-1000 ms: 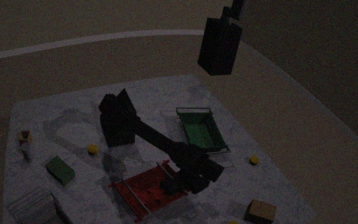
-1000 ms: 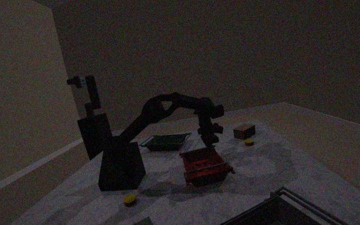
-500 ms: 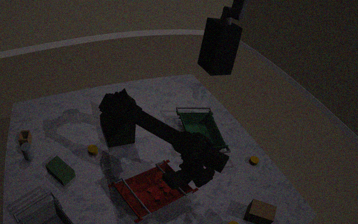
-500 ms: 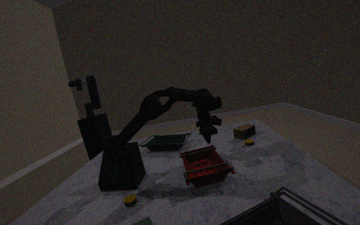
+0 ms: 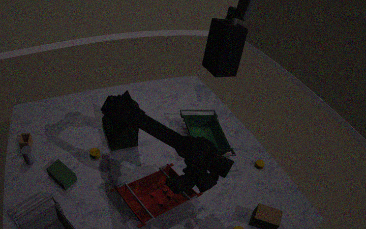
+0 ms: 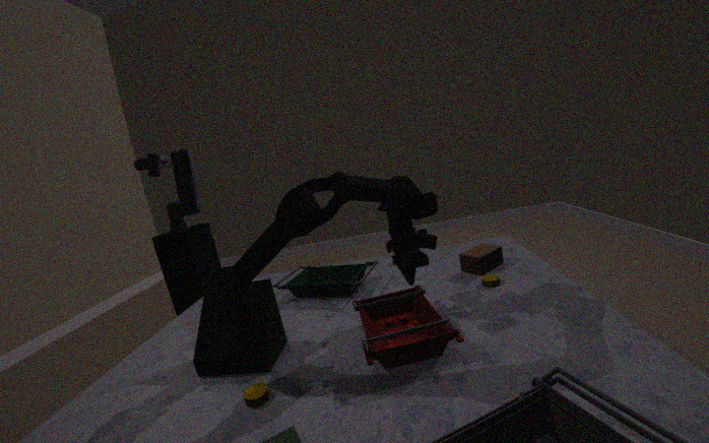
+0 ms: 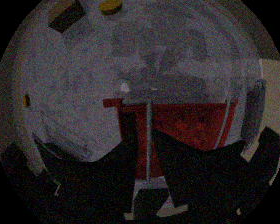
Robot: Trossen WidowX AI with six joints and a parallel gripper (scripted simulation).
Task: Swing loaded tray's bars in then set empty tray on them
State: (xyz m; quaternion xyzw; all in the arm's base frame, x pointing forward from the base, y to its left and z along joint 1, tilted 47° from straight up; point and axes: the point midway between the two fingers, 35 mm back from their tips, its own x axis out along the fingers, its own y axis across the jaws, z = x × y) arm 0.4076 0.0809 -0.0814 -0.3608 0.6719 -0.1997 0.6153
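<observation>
My gripper tip is now 29 cm past the green tray, 25 cm to the right of it and 4 cm above it. From my gripper tip the other things lie so: green block (46 cm to the right, 23 cm behind, 7 cm below).
</observation>
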